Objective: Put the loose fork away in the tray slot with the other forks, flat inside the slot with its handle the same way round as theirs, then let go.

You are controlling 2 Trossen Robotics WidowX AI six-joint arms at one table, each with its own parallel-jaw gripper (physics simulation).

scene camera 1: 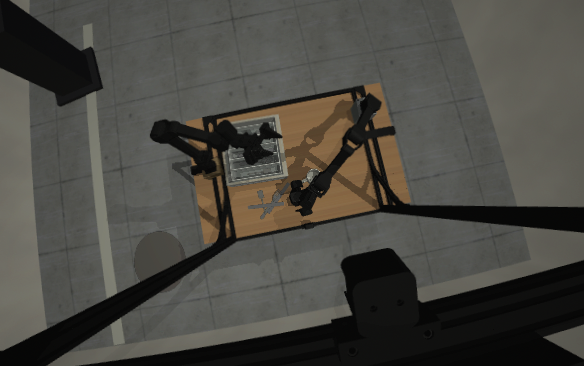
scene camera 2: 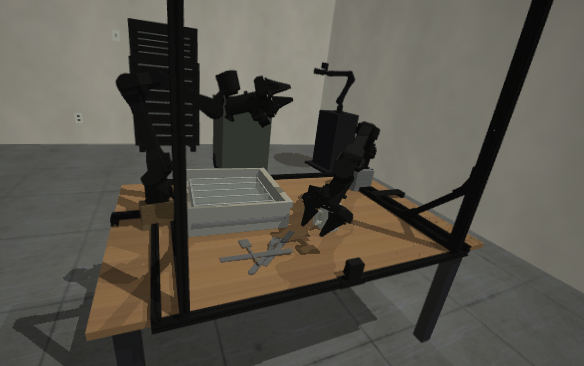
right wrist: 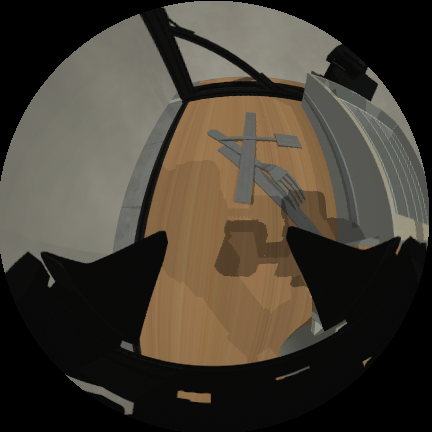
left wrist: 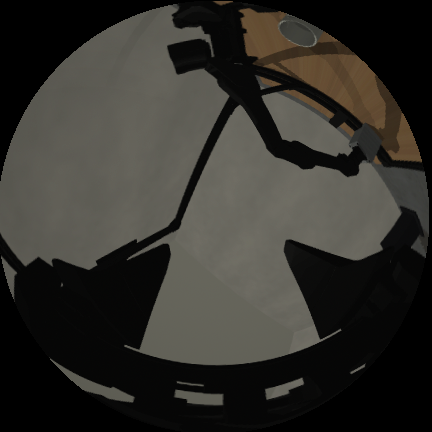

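The loose fork (scene camera 1: 277, 197) (scene camera 2: 273, 243) (right wrist: 276, 171) lies on the table among crossed flat utensils. In the right wrist view its tines point toward the lower right. The grey tray (scene camera 1: 256, 180) (scene camera 2: 235, 218) (right wrist: 370, 170) has long parallel slots; I cannot make out the forks in it. My left gripper (scene camera 1: 276, 144) (scene camera 2: 291, 93) (left wrist: 228, 248) is open and empty, high above the tray, pointing sideways. My right gripper (scene camera 1: 300, 204) (scene camera 2: 313, 230) (right wrist: 228, 235) is open and empty, above the table to the right of the fork in scene camera 2.
A long flat bar (scene camera 1: 256, 206) (scene camera 2: 234, 258) (right wrist: 245, 170) lies across the fork's handle. A small spatula (scene camera 1: 260, 193) (scene camera 2: 244, 243) (right wrist: 287, 140) and another flat piece (right wrist: 300, 219) touch the pile. A mug (scene camera 1: 314, 174) (scene camera 2: 320, 219) (right wrist: 300, 345) stands by my right gripper. Black frame bars edge the table.
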